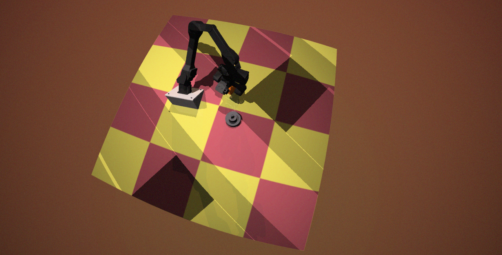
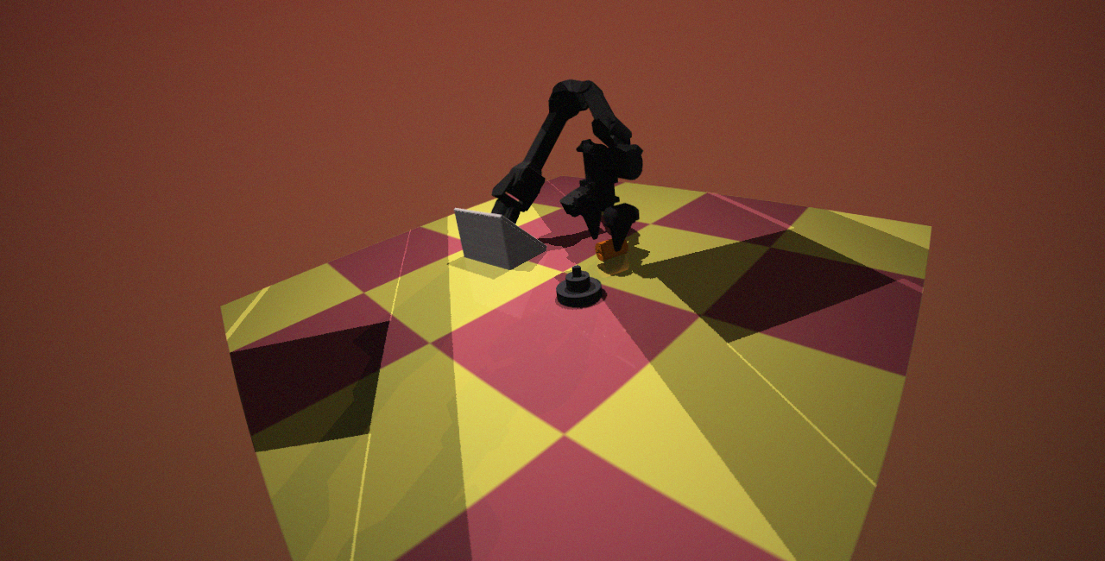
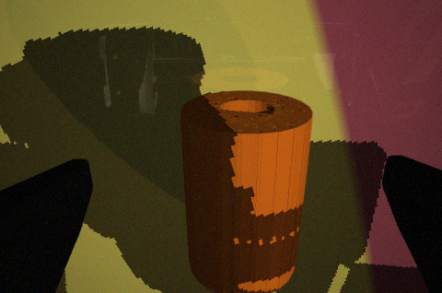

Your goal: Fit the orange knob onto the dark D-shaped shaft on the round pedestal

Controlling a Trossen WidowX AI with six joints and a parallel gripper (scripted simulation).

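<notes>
The orange knob is 10 mm to the left of my gripper tip and 10 mm below it. Round my gripper tip: round dark pedestal: 160 mm to the right, 50 mm ahead.
</notes>
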